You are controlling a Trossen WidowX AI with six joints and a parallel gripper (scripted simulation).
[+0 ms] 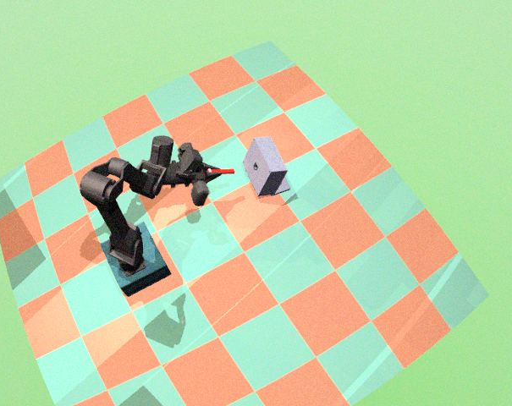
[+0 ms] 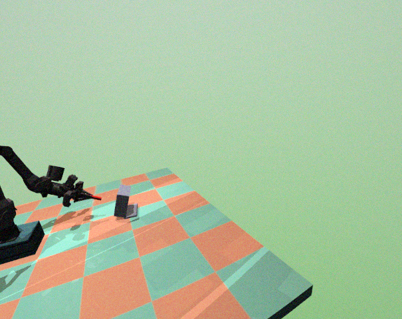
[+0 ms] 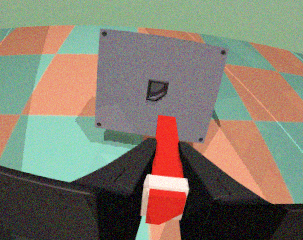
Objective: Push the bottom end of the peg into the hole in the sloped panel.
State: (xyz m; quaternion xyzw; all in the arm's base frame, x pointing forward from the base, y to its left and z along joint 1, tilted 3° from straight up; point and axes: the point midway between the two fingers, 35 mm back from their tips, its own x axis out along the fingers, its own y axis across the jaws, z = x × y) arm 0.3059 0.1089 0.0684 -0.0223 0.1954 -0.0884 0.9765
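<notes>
The grey sloped panel lies 130 mm ahead of my gripper tip, 10 mm to the right of it and 50 mm below it. From my gripper tip the other things lie so: red peg: 20 mm behind.
</notes>
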